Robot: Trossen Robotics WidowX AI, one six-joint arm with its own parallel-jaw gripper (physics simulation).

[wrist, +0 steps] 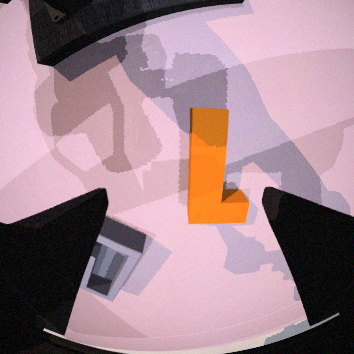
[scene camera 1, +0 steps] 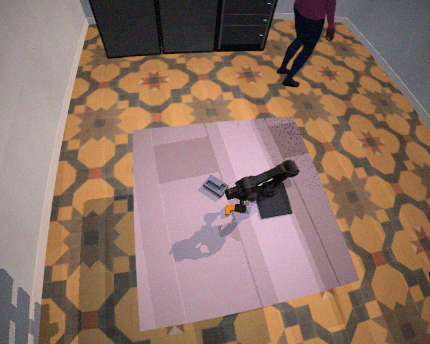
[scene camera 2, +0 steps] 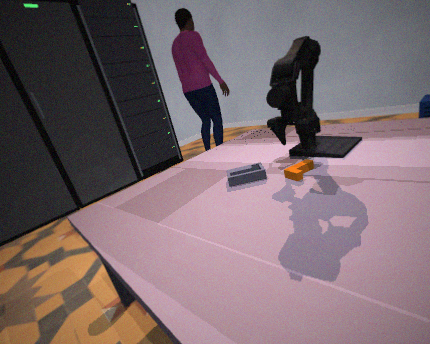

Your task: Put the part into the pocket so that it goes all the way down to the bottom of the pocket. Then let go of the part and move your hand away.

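Frame: origin at the arm's base, x left, y ahead, z down, level; millimetres.
Seen in the pictures: gripper, fingertip midpoint: [wrist: 186, 195] [scene camera 1: 238, 201] [scene camera 2: 294, 146]; arm's base, origin of the base link: [scene camera 1: 265, 193] [scene camera 2: 308, 145].
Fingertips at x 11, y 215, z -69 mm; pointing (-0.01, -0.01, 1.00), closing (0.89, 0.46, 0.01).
Note:
Offsets run from my fingertips to a thing's middle. Level surfaces: height alone.
The orange L-shaped part @(dx +28, dy +26, dz +78 mm) [scene camera 1: 229, 209] [scene camera 2: 298, 170] [wrist: 206, 170] lies flat on the table. In the wrist view its long leg runs up and down, with the short foot pointing right at the lower end. The grey block with the pocket @(dx -170, dy +76, dz +75 mm) [scene camera 1: 212, 191] [scene camera 2: 247, 179] [wrist: 125, 235] stands apart from the part; in the wrist view it is at lower left, partly hidden behind the left finger. The inside of its pocket shows in part, with no orange in it. My gripper [scene camera 1: 235, 200] [wrist: 186, 195] is open and empty, above the table, with the part in view between its spread fingers.
The pink table top @(dz +93 mm) [scene camera 1: 175, 290] [scene camera 2: 200, 280] carries the arm's black base plate [scene camera 1: 275, 205] [scene camera 2: 327, 146] [wrist: 135, 30], near the part. The arm's shadow falls across the table. Dark cabinets [scene camera 1: 185, 25] [scene camera 2: 50, 100] and a person [scene camera 1: 307, 35] [scene camera 2: 192, 60] stand beyond the table.

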